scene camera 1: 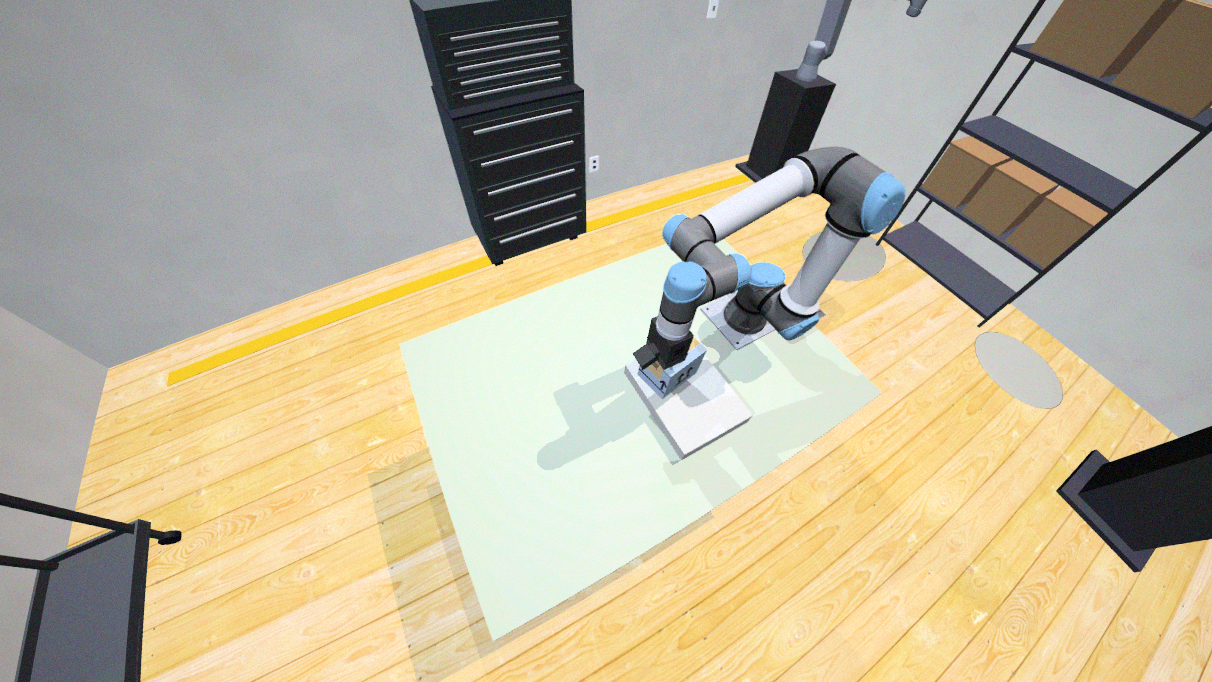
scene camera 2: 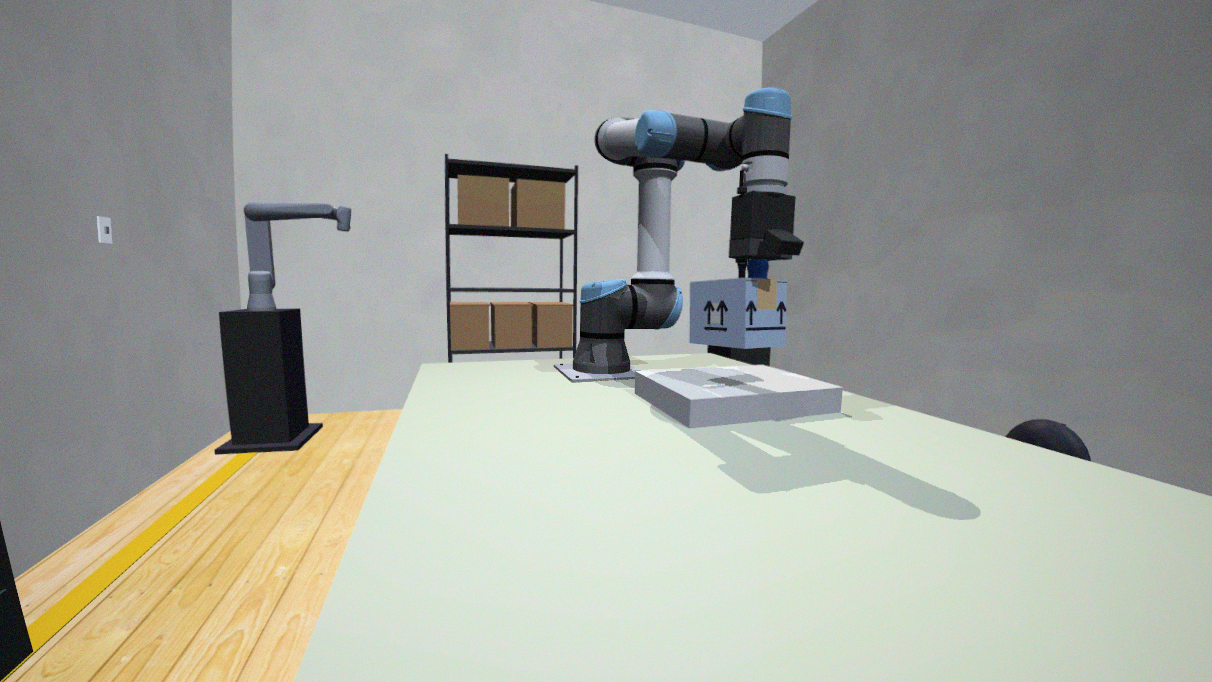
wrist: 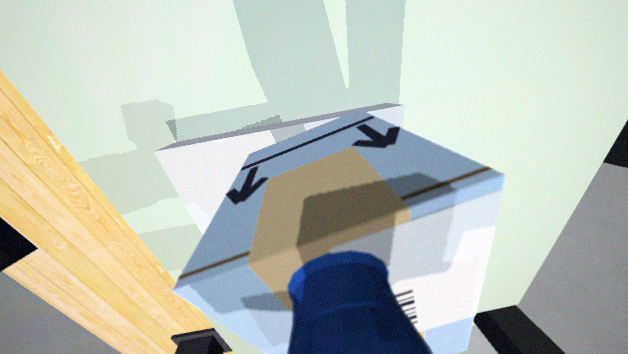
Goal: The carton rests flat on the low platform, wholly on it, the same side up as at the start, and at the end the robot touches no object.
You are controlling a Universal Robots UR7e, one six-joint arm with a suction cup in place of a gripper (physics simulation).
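Frame: origin at the arm's base, x ahead, y left, z up, level; metres.
Seen in the pictures: hand at its tool point: (scene camera 2: 758, 286) (wrist: 331, 249); arm's base at its link origin: (scene camera 1: 744, 317) (scene camera 2: 601, 368).
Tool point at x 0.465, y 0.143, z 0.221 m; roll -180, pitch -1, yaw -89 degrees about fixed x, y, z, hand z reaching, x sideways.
Pixels of each thing's top centre, then the offset from my tool point to it. Level surfaces: height alone.
- tan tape at its top centre: (wrist: 374, 339) (scene camera 2: 737, 278) (scene camera 1: 675, 349) 0.043 m back, 0.013 m right, 0.014 m up
- low white platform at its top centre: (wrist: 299, 205) (scene camera 2: 733, 378) (scene camera 1: 687, 389) 0.100 m back, 0.025 m left, 0.180 m down
- pale green table top at its surface level: 0.228 m down
A light-blue carton with black up arrows and tan tape (scene camera 1: 680, 374) (scene camera 2: 718, 315) (wrist: 220, 230) hangs upright from my suction gripper (scene camera 2: 758, 276) (wrist: 340, 265), whose blue cup sits on the carton's top face. In the second scene view a gap shows between the carton's underside and the low platform. The low white platform (scene camera 1: 703, 415) (scene camera 2: 762, 405) (wrist: 172, 167) lies on the pale green table top, under the carton. In the first scene view the carton appears over the platform's far part. The cup's contact is hidden by my tool in the first scene view.
The pale green table top (scene camera 1: 508, 508) (scene camera 2: 550, 525) surrounds the platform. My arm's base (scene camera 1: 745, 318) (scene camera 2: 601, 347) stands behind the platform. A black drawer cabinet (scene camera 1: 525, 169), a shelf rack with brown boxes (scene camera 2: 511, 229) and another arm's black pedestal (scene camera 1: 788, 122) (scene camera 2: 264, 377) stand away from the table.
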